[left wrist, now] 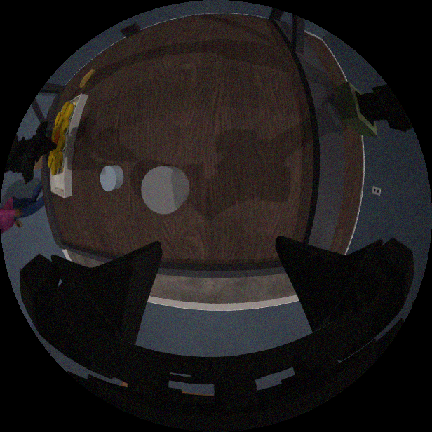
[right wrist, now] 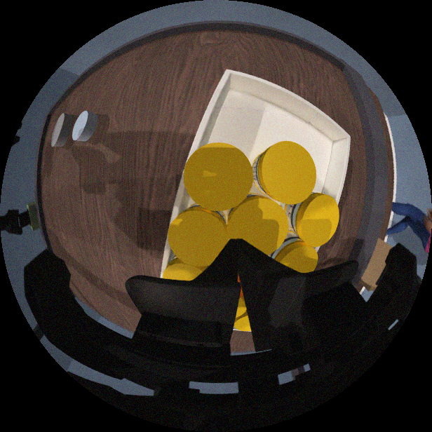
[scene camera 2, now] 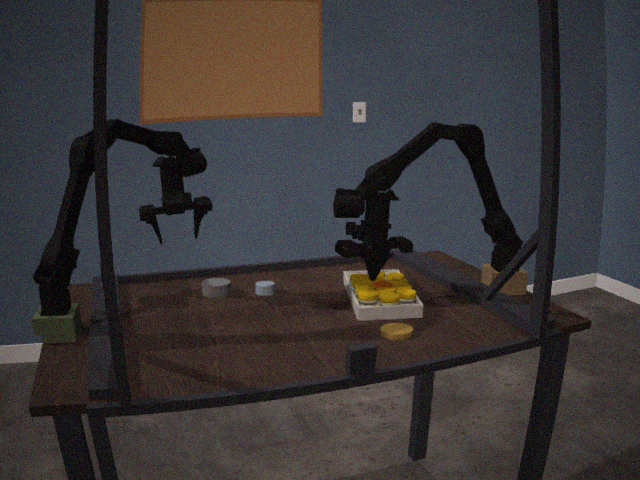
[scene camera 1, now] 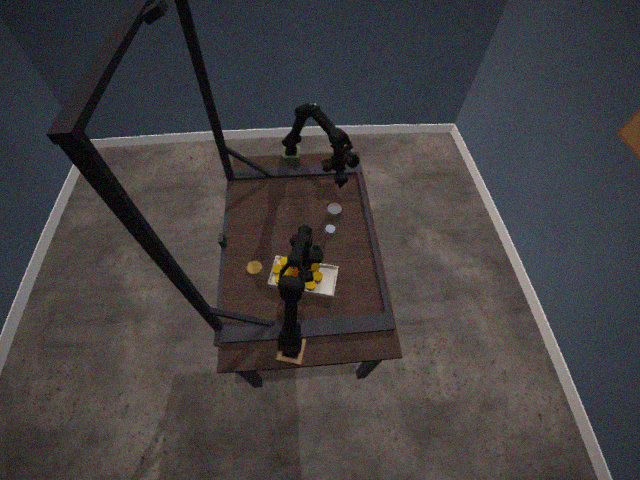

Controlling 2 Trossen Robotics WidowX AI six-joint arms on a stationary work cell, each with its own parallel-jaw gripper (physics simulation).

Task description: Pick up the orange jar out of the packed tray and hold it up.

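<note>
The orange jar stands among several yellow-lidded jars in the white tray. In the right wrist view an orange sliver shows between my right fingers; the rest is hidden behind them. My right gripper points down with its fingertips together, empty, low over the jars at the orange lid. Whether the tips touch the lid, I cannot tell. My left gripper is open and empty, high above the table's other end.
A pale blue cylinder and a wider grey cylinder stand between the tray and the left arm. A flat golden disc lies beside the tray. Tall frame posts rise at the table's edge.
</note>
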